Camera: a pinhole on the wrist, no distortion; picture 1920 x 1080 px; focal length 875.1 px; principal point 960.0 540.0 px. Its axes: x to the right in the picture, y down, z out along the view. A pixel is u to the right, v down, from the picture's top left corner.
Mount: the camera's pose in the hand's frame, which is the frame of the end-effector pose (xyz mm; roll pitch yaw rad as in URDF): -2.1 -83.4 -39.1 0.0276 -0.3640 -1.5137
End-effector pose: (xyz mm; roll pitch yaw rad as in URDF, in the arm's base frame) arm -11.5 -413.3 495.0 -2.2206 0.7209 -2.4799
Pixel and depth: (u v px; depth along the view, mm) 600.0 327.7 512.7
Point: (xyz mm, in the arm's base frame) 387.5 -247.7 266.3
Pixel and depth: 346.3 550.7 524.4
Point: 288.9 -160.5 109.7
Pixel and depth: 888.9 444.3 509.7
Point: 382.6 -430.0 280.5
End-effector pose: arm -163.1 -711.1 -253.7 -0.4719 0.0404 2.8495
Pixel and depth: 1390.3 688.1 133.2
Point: -175.0 -670.2 -113.6
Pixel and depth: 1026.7 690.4 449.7
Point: -293.0 -905.1 73.6
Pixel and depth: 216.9 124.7 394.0
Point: -66.4 -1168.3 -223.7
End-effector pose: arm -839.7 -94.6 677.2 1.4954 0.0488 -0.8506
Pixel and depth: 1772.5 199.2 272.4
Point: -1157.0 -216.8 476.0
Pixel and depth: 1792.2 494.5 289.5
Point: -1117.4 -302.8 464.9
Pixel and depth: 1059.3 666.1 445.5
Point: -1104.8 -388.7 736.1
